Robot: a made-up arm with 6 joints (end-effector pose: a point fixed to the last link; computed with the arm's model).
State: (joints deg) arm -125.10 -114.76 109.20 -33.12 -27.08 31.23
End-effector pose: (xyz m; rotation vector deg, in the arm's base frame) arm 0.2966 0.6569 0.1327 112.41 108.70 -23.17
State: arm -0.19 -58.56 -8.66 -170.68 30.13 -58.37
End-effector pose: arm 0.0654 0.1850 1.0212 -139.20 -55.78 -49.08
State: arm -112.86 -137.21 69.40 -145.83 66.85 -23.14
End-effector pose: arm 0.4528 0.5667 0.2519 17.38 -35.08 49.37
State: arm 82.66 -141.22 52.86 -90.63 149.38 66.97
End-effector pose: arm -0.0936 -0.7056 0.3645 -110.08 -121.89 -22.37
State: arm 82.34 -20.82 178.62 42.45 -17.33 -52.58
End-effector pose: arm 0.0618 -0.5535 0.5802 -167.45 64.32 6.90
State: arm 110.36 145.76 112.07 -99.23 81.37 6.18
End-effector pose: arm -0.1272 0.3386 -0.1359 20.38 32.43 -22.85
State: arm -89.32 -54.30 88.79 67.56 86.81 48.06
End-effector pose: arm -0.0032 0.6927 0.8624 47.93 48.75 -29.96
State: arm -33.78 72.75 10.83 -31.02 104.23 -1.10
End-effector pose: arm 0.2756 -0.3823 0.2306 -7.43 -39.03 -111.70
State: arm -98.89 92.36 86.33 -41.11 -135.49 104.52
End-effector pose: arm -0.1869 -0.7675 0.3693 -14.33 29.57 3.87
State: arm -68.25 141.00 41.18 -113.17 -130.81 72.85
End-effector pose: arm 0.0850 0.0653 -0.1566 96.85 6.82 -3.22
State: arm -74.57 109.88 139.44 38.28 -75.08 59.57
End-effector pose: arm 0.1106 -0.6836 0.7807 -83.87 97.78 -72.36
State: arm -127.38 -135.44 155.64 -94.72 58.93 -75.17
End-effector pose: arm 0.2103 0.2033 -0.1850 -40.74 83.36 65.70
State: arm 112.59 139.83 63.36 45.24 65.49 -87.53
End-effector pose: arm -0.0509 0.4095 -0.1195 -29.91 65.59 92.41
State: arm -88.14 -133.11 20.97 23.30 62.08 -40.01
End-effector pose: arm -0.1479 0.6785 0.4301 94.63 139.31 -40.18
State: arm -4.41 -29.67 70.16 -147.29 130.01 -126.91
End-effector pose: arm -0.0951 0.1289 1.3151 -67.54 27.16 -51.70
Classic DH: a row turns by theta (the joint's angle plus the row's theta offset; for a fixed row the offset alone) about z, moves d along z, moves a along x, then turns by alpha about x. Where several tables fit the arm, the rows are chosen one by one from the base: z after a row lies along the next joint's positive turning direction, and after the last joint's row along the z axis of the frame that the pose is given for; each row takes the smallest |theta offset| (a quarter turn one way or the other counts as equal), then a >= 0, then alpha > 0; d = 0 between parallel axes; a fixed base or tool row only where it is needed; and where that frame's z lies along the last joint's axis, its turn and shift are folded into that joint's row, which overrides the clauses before.
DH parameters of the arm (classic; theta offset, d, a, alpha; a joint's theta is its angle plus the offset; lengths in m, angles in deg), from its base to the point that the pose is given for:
base (fixed): -41.5 0 0.0347 0
joint 1: 41.5 0.55 -0.024 -90
joint 2: -89.66 0 0.335 180
joint 3: 0.34 -0.019 -0.015 -90
joint 4: 0 -0.449 0.026 90
joint 5: 0 0.172 0.016 -90
joint 6: -73.45 -0.0015 0.027 -94.02
tool (fixed): 46.38 0.0066 0 0

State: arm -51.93 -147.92 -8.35 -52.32 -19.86 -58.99
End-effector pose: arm -0.3471 0.2538 0.6770 21.19 -69.87 19.89
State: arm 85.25 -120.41 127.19 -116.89 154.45 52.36
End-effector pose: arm -0.1354 -0.6424 0.0493 -75.94 -88.68 -88.40
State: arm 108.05 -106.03 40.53 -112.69 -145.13 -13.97
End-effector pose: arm 0.1321 -0.6413 0.8806 -28.03 -110.11 104.79
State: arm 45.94 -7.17 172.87 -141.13 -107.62 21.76
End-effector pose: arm -0.4692 -0.3071 1.0258 -58.19 -150.58 77.53
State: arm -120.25 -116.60 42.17 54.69 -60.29 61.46
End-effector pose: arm 0.4095 0.7189 0.4375 40.47 5.85 84.56
